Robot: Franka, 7 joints.
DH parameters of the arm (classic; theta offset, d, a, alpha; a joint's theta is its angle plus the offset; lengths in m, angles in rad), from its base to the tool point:
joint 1: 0 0.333 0 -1.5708
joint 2: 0 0 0 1.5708
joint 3: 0 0.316 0.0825 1.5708
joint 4: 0 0 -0.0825 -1.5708
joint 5: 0 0.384 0 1.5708
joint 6: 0 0 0.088 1.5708
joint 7: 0 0.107 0 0
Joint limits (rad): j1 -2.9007..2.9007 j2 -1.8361..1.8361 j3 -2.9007..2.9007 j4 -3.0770..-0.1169 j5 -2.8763..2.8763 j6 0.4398..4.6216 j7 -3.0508..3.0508
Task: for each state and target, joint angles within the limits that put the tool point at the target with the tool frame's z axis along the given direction. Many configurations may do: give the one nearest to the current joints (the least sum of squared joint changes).
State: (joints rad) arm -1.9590 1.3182 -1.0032 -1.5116 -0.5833 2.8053 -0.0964
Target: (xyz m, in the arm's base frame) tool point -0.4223 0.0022 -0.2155 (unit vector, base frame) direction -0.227 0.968 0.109
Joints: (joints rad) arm -2.1179 1.8361 -0.5991 -1.5726 -0.6406 2.0499 -0.0964
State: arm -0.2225 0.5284 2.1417 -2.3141 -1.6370 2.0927 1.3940
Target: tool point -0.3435 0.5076 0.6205 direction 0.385 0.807 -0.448
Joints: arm -0.1125 -0.0648 2.3281 -1.6912 -1.0817 2.0790 1.3940
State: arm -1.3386 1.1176 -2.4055 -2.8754 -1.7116 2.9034 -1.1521
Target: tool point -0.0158 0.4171 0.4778 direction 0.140 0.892 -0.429
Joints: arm -1.9554 0.4046 -2.9007 -2.3627 -2.3227 3.2052 -1.1521
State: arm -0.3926 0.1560 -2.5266 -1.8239 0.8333 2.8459 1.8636
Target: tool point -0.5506 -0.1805 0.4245 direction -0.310 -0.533 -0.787
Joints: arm -0.3273 -0.0587 -2.4708 -2.1323 0.7592 2.5759 1.8636
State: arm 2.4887 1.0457 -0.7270 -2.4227 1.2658 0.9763 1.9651
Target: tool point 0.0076 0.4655 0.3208 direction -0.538 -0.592 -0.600
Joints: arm 2.7233 0.8330 -1.5141 -2.0538 0.8915 1.0008 1.9651
